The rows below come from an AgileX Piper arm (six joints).
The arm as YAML. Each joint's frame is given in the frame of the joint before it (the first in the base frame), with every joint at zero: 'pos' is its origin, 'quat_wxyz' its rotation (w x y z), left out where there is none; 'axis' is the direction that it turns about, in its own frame. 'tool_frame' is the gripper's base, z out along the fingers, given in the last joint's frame.
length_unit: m
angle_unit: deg
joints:
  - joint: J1
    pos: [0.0, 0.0, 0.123]
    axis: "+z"
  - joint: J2
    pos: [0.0, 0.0, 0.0]
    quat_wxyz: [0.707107, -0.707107, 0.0, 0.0]
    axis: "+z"
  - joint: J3
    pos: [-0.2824, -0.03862, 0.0]
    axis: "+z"
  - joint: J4
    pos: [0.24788, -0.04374, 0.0]
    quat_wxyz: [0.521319, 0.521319, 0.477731, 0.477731]
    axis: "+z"
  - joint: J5
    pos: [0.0, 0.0, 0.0]
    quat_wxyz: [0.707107, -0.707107, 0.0, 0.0]
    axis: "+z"
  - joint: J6
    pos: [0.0, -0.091, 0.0]
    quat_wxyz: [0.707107, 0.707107, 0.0, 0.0]
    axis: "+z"
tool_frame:
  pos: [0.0, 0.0, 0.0]
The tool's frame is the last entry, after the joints.
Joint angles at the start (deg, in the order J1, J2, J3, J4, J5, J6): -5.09, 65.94, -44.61, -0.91, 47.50, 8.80
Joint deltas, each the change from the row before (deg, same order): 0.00, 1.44, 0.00, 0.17, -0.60, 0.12; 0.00, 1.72, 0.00, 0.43, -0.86, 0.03; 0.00, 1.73, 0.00, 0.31, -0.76, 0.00; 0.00, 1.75, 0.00, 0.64, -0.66, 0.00; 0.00, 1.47, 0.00, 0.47, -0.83, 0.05
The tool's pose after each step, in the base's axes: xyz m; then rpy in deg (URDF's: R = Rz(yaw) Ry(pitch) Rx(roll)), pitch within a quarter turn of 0, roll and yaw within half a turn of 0. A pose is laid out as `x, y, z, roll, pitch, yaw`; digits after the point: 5 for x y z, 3 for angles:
0.21054, -0.01961, 0.26068, 176.570, 25.116, 165.610
0.21585, -0.01958, 0.25482, 176.267, 24.199, 165.326
0.22085, -0.01967, 0.24869, 176.131, 23.193, 165.166
0.22560, -0.01938, 0.24226, 175.704, 22.018, 164.757
0.22985, -0.01925, 0.23690, 175.357, 21.308, 164.383

